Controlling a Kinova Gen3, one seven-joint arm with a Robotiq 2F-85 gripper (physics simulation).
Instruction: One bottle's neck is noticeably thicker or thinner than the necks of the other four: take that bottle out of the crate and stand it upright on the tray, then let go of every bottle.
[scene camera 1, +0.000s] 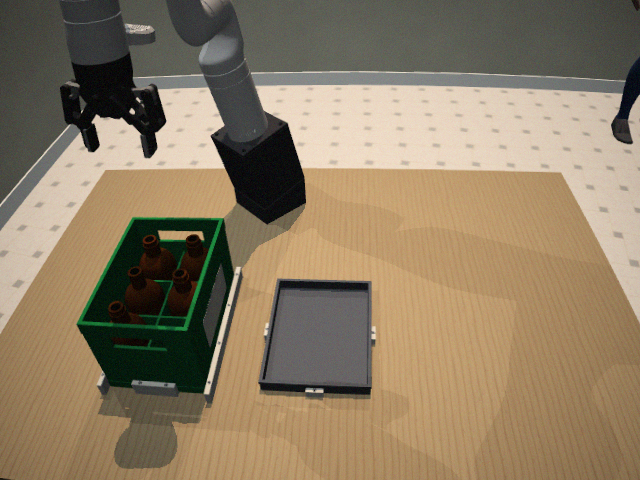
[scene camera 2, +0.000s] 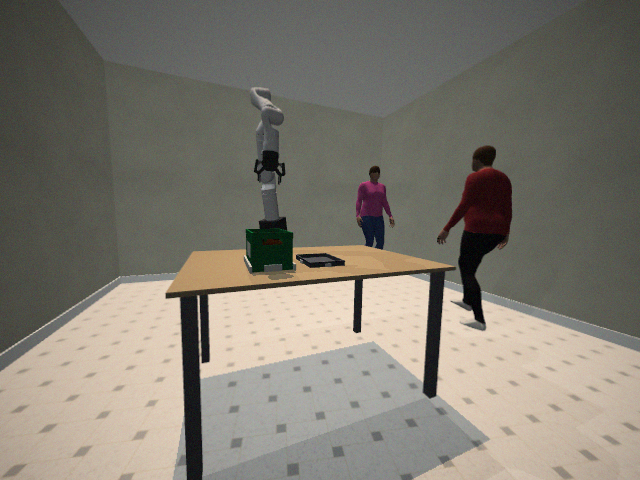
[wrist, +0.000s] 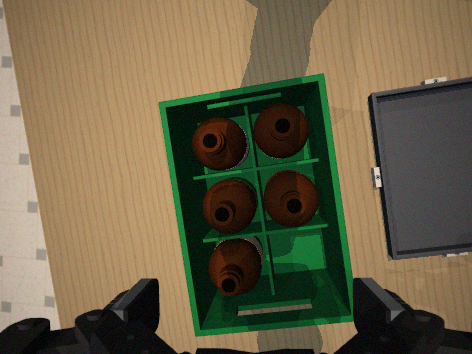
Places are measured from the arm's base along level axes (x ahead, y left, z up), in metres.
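Pixels of known places: gripper, fingertip midpoint: (scene camera 1: 121, 152) (scene camera 2: 269, 183) (wrist: 254, 299); arm's base, link origin: (scene camera 1: 248, 129) (scene camera 2: 272, 218).
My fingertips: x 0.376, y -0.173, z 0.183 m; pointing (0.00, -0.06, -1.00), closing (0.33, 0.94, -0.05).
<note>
For each thing: its top centre in the pictures, then the offset to it from my fingertips. Level surfaces: height alone.
- green crate, top centre: (wrist: 257, 210) (scene camera 1: 155, 266) (scene camera 2: 267, 230) 0.008 m back, 0.006 m right, 0.232 m down
- middle-left bottle, top centre: (wrist: 221, 214) (scene camera 1: 134, 271) 0.016 m back, 0.048 m right, 0.244 m down
- dark grey tray, top centre: (wrist: 450, 168) (scene camera 1: 319, 327) (scene camera 2: 318, 257) 0.046 m ahead, 0.268 m left, 0.382 m down
- table, surface height: 0.407 m down
The green crate (scene camera 1: 155, 364) (scene camera 2: 276, 256) (wrist: 341, 240) holds five upright brown bottles, and its front right compartment is empty. The middle-left bottle (scene camera 1: 144, 296) (wrist: 231, 199) seems to have a slightly thinner neck in scene camera 1. The others are back left (scene camera 1: 157, 262) (wrist: 226, 158), back right (scene camera 1: 193, 263) (wrist: 281, 145), middle right (scene camera 1: 179, 302) (wrist: 291, 187) and front left (scene camera 1: 125, 318) (wrist: 240, 255). The dark grey tray (scene camera 1: 320, 335) (scene camera 2: 321, 258) (wrist: 430, 175) is empty. My gripper (scene camera 1: 119, 150) (scene camera 2: 269, 180) (wrist: 254, 299) is open and empty, high above the crate, pointing down.
White rails (scene camera 1: 222, 335) stand along the crate's base. Small white blocks (scene camera 1: 314, 392) (wrist: 377, 177) border the tray. The black arm base (scene camera 1: 268, 175) stands behind them on the table (scene camera 1: 439, 361) (scene camera 2: 222, 273). Two people (scene camera 2: 373, 201) (scene camera 2: 483, 206) are beyond the table.
</note>
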